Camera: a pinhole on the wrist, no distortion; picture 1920 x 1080 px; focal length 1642.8 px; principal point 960.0 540.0 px. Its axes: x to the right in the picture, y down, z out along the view. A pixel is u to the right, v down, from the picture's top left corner.
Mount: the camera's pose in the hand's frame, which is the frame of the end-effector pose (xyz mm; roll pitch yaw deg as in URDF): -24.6 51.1 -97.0 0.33 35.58 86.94
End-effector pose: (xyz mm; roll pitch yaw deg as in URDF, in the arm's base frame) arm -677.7 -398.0 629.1 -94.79 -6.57 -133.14
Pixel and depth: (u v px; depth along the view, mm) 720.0 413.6 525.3
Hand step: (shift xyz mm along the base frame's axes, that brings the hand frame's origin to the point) 207.9 -288.5 -316.0
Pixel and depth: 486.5 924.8 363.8
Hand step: 230.8 -110.8 -213.3
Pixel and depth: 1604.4 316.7 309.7
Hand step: -8.1 -91.1 -327.0
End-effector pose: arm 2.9 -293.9 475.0 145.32 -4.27 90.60
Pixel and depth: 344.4 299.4 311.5
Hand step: 237.8 37.8 -105.3
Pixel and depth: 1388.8 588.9 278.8
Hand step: 274.2 -22.7 81.5
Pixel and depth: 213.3 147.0 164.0
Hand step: 113.8 19.8 -16.5
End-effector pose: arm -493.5 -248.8 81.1 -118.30 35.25 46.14
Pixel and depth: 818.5 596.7 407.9
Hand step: -227.4 -90.3 -271.4
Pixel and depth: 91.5 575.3 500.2
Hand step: -399.7 86.2 -254.8
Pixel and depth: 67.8 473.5 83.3
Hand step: -9.6 -56.5 -32.2
